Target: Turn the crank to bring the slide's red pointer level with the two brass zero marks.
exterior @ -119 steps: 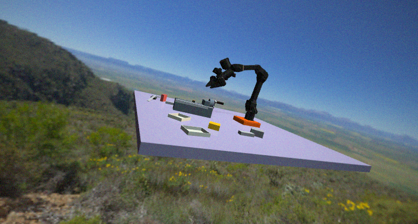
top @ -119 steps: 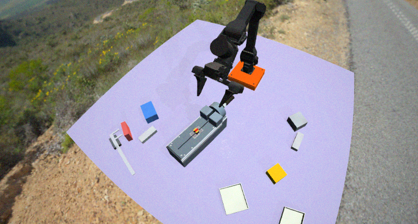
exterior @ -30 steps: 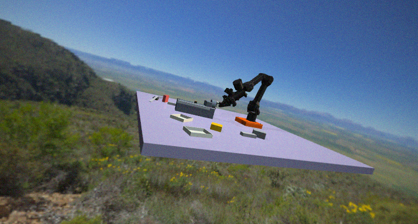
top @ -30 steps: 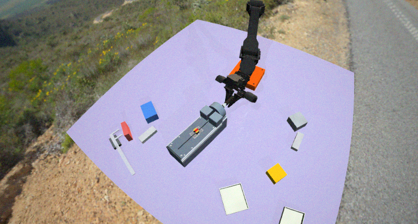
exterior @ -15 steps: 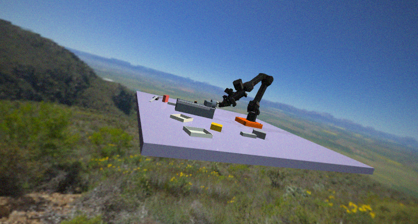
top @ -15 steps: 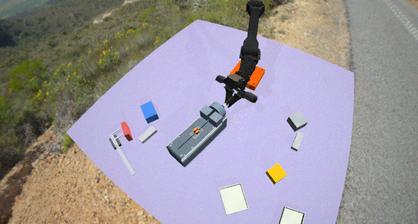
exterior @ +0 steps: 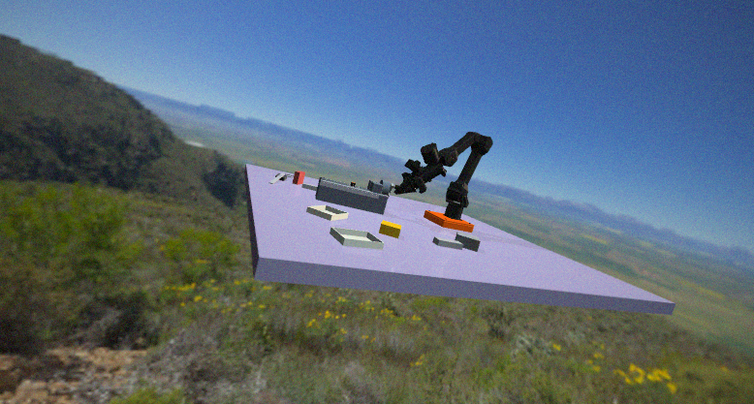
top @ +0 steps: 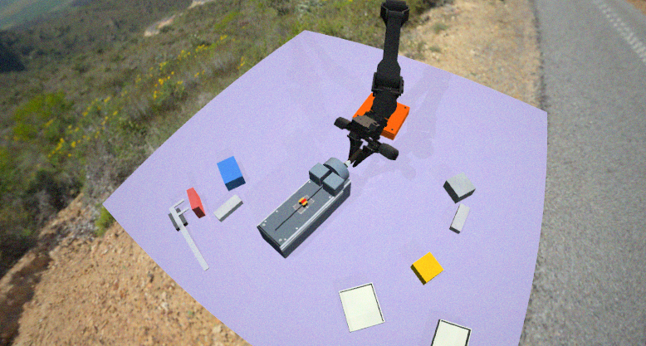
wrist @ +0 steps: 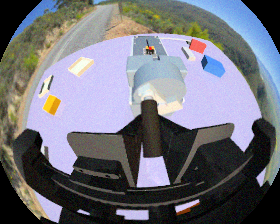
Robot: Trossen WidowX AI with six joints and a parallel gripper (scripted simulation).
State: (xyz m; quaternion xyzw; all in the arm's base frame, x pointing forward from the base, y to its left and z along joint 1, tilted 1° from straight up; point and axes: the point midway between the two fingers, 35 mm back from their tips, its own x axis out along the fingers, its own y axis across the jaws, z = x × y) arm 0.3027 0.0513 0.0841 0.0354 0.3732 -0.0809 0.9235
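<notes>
Now: gripper tip 160 mm short of the red pointer, 50 mm to the left of it and 10 mm above it. Also, from my gripper tip: yellow block 130 mm ahead, 310 mm to the left, 80 mm below; grey cube 150 mm behind, 300 mm to the left, 70 mm below; dark crank handle 20 mm behind, 20 mm above.
</notes>
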